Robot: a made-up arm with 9 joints.
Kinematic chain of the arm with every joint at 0, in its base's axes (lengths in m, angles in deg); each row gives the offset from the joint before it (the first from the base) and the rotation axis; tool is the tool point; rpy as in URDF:
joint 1: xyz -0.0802 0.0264 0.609 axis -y
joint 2: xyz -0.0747 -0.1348 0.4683 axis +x
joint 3: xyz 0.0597 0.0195 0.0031 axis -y
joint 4: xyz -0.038 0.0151 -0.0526 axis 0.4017 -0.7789 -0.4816
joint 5: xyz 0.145 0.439 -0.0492 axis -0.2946 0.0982 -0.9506
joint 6: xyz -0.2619 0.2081 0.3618 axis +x
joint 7: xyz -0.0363 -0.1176 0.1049 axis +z
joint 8: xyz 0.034 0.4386 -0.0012 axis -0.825 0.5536 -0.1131
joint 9: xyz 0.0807 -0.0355 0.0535 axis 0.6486 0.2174 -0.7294
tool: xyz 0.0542 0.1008 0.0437 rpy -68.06 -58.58 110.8
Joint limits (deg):
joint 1: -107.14..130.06
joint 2: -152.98..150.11
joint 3: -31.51..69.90
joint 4: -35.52..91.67
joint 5: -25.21..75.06
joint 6: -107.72..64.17
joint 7: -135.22..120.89
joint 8: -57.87..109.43
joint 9: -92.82..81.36
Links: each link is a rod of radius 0.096 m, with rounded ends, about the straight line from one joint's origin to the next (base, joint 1, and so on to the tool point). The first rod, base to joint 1, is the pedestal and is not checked.
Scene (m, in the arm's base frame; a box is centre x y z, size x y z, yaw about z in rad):
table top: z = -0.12
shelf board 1: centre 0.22 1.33 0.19 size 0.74 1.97 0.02 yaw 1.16
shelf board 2: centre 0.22 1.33 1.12 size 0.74 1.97 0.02 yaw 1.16
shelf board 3: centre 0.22 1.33 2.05 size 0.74 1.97 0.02 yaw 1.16
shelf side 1: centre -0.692 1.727 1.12 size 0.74 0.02 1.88 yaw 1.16
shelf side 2: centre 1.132 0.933 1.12 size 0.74 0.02 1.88 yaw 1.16
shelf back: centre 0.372 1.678 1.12 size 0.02 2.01 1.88 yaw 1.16
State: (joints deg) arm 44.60 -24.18 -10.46 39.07 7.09 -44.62 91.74 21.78 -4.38
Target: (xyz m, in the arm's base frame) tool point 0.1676 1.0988 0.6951
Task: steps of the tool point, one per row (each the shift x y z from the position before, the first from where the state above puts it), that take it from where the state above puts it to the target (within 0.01 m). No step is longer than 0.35 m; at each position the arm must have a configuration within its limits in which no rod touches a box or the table.
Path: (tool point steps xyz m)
1: 0.2462 0.1330 0.0816
2: 0.3050 0.0471 0.0522
3: 0.3279 -0.0553 0.0228

